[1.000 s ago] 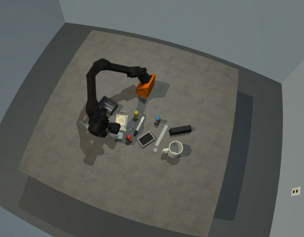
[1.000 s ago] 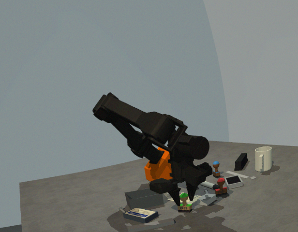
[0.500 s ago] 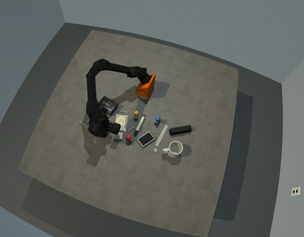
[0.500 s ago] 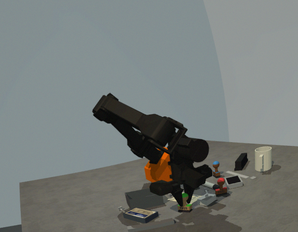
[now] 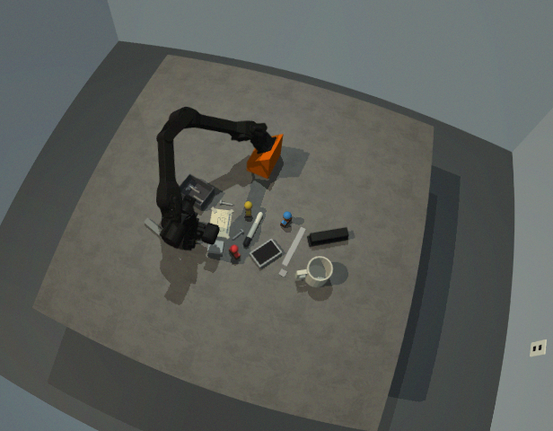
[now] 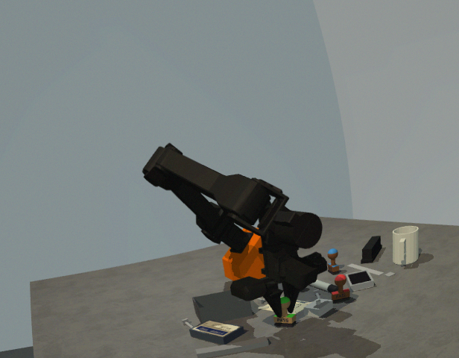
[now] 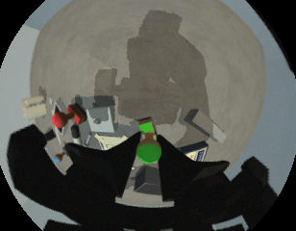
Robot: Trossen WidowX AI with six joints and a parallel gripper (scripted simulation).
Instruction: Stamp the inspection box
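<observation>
Right now the black ink pad is 250 mm to the left of my gripper tip, 40 mm behind it and 20 mm below it. Also, from my gripper tip: cream card 90 mm behind, 60 mm to the left, 30 mm below; green-topped PASS stamp right at my gripper tip; grey bar 130 mm to the right, 20 mm below, 20 mm ahead.
</observation>
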